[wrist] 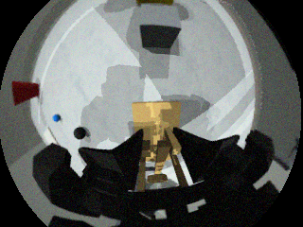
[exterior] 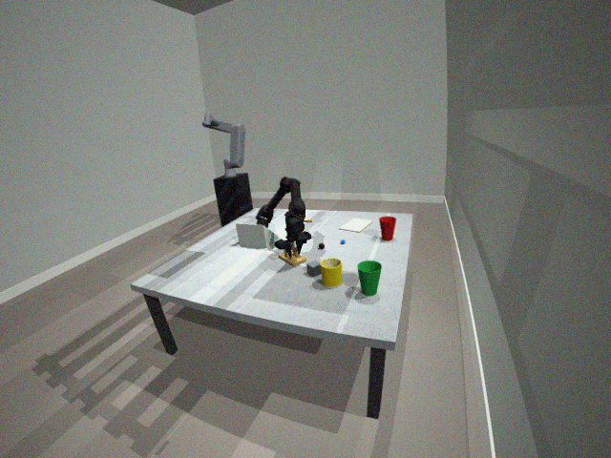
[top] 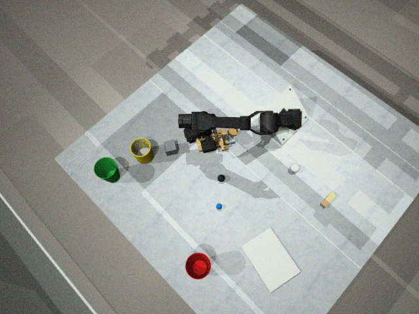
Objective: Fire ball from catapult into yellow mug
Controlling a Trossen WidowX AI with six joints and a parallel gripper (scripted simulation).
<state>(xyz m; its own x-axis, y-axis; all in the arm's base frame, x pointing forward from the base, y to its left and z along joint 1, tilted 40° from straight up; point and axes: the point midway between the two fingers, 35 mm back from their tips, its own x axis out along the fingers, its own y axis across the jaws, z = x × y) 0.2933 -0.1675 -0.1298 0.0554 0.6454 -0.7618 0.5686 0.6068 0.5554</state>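
Now: the dark ball 170 mm to the left of my gripper tip, 90 mm ahead of it and 20 mm below it. From my gripper tip the other things lie so: small grey block 130 mm ahead, 100 mm to the right, 10 mm below; yellow mug 230 mm ahead, 170 mm to the right; wooden catapult 60 mm to the left, 50 mm behind, 20 mm above.
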